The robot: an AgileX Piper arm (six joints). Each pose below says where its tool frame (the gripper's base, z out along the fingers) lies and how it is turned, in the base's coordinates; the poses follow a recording.
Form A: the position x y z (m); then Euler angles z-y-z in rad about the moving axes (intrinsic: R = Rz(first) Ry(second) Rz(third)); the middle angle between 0 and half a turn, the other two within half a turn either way.
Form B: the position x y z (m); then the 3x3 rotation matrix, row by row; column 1 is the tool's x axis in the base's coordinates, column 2 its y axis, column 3 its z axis. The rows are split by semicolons. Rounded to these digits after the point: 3 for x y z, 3 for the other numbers.
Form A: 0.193 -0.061 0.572 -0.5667 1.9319 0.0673
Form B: 0.193 -0.061 0.572; -0.261 0.556 0.789; 0.246 0.829 -0.502; -0.933 0.063 -0.353
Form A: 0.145 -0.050 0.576 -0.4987 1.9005 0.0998
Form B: 0.145 -0.050 0.576; -0.235 0.504 0.831; 0.242 0.858 -0.453; -0.941 0.094 -0.324
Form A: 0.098 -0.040 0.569 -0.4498 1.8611 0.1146
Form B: 0.098 -0.040 0.569; -0.206 0.461 0.863; 0.227 0.880 -0.417; -0.952 0.110 -0.286
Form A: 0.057 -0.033 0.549 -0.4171 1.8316 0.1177
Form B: 0.057 -0.033 0.549; -0.187 0.430 0.883; 0.211 0.896 -0.391; -0.959 0.113 -0.258
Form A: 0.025 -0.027 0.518 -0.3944 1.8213 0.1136
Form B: 0.025 -0.027 0.518; -0.184 0.408 0.894; 0.199 0.906 -0.372; -0.963 0.110 -0.248
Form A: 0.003 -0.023 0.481 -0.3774 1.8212 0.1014
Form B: 0.003 -0.023 0.481; -0.192 0.390 0.901; 0.185 0.916 -0.357; -0.964 0.098 -0.248
